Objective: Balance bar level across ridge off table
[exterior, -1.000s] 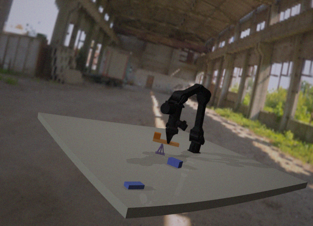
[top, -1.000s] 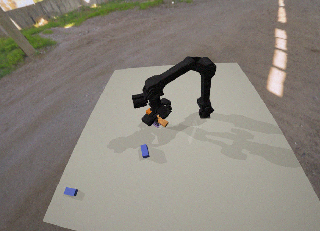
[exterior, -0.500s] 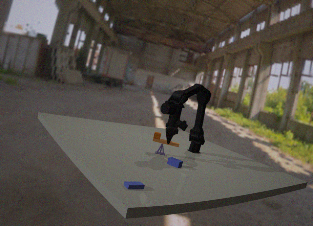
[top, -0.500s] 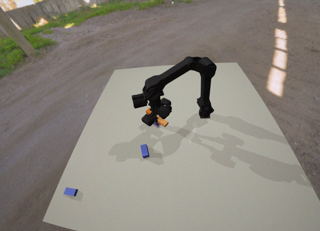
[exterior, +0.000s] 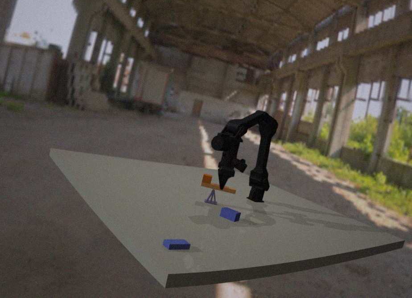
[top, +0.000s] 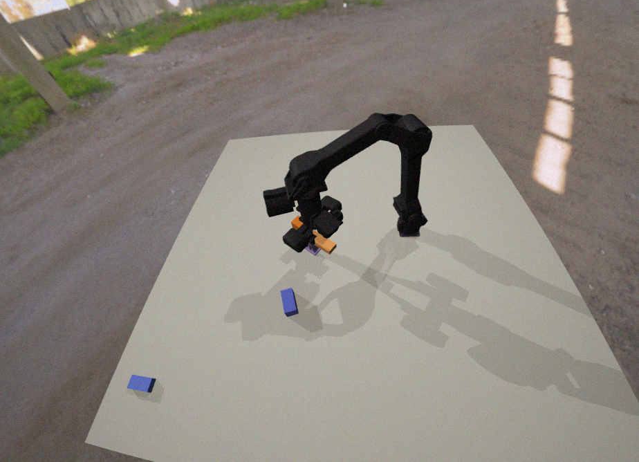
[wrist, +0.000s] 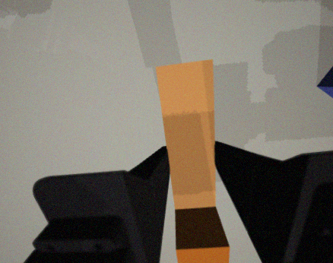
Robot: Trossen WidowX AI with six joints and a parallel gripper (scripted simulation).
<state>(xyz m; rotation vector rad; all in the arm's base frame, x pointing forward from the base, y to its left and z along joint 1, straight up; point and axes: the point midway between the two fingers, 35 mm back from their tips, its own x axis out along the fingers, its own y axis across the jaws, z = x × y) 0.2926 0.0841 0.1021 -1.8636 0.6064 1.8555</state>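
My gripper tip is now 3 cm short of the orange bar, 2 cm to the left of it and 1 cm below it. Also, from my gripper tip: blue block 18 cm to the left, 7 cm ahead, 5 cm below.
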